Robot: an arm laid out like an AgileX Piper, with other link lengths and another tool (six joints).
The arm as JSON. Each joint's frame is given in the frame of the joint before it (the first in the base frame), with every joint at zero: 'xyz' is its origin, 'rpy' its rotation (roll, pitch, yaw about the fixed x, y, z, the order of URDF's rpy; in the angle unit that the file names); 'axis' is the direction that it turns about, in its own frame. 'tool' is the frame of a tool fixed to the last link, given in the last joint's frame.
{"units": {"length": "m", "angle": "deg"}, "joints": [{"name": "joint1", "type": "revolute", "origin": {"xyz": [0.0, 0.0, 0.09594], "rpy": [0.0, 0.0, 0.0]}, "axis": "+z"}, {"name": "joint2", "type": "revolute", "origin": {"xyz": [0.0, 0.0, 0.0], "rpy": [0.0, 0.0, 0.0]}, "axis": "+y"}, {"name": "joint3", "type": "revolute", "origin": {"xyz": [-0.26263, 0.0, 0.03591], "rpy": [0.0, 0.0, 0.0]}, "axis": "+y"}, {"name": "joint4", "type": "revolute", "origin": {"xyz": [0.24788, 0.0, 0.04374], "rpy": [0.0, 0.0, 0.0]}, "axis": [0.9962, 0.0, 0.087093]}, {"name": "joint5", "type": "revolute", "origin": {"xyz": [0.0, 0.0, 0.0], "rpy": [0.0, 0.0, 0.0]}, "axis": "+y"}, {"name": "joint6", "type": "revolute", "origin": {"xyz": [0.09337, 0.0, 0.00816], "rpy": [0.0, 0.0, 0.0]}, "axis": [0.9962, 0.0, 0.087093]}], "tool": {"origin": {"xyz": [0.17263, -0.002, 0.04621], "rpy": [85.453, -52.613, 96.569]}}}
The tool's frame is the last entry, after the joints.
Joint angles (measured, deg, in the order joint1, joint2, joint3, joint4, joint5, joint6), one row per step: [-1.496, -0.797, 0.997, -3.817, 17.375, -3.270]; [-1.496, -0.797, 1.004, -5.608, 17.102, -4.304]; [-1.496, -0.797, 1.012, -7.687, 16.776, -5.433]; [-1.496, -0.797, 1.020, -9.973, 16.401, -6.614]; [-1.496, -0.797, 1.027, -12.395, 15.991, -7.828]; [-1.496, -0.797, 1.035, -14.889, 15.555, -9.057]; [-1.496, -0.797, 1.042, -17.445, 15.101, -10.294]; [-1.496, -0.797, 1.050, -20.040, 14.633, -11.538]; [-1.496, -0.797, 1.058, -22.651, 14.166, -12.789]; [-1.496, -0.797, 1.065, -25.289, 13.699, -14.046]
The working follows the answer.
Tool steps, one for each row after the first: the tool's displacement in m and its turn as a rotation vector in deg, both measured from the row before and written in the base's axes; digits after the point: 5 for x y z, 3 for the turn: [0.00010, -0.00091, 0.00130, -2.802, -0.167, 0.095]; [0.00012, -0.00099, 0.00155, -3.185, -0.195, 0.100]; [0.00012, -0.00098, 0.00179, -3.445, -0.221, 0.105]; [0.00013, -0.00090, 0.00196, -3.617, -0.235, 0.112]; [0.00012, -0.00076, 0.00206, -3.707, -0.240, 0.121]; [0.00012, -0.00061, 0.00212, -3.780, -0.239, 0.128]; [0.00011, -0.00044, 0.00214, -3.829, -0.233, 0.137]; [0.00010, -0.00028, 0.00207, -3.854, -0.213, 0.142]; [0.00009, -0.00012, 0.00202, -3.890, -0.195, 0.147]
Tool pose at each row, in the base's axes (x y z in m, rotation vector in deg; rounded; the steps above come from the unrounded poses): [0.25475, -0.01027, 0.14277, 116.439, 46.680, 89.223]; [0.25485, -0.01118, 0.14407, 114.289, 48.435, 87.431]; [0.25497, -0.01216, 0.14562, 111.823, 50.353, 85.383]; [0.25509, -0.01314, 0.14741, 109.125, 52.340, 83.162]; [0.25522, -0.01404, 0.14938, 106.267, 54.341, 80.822]; [0.25534, -0.01479, 0.15143, 103.316, 56.309, 78.413]; [0.25546, -0.01540, 0.15356, 100.289, 58.232, 75.944]; [0.25557, -0.01584, 0.15569, 97.208, 60.099, 73.427]; [0.25567, -0.01612, 0.15777, 94.103, 61.904, 70.871]; [0.25576, -0.01624, 0.15979, 90.963, 63.648, 68.269]

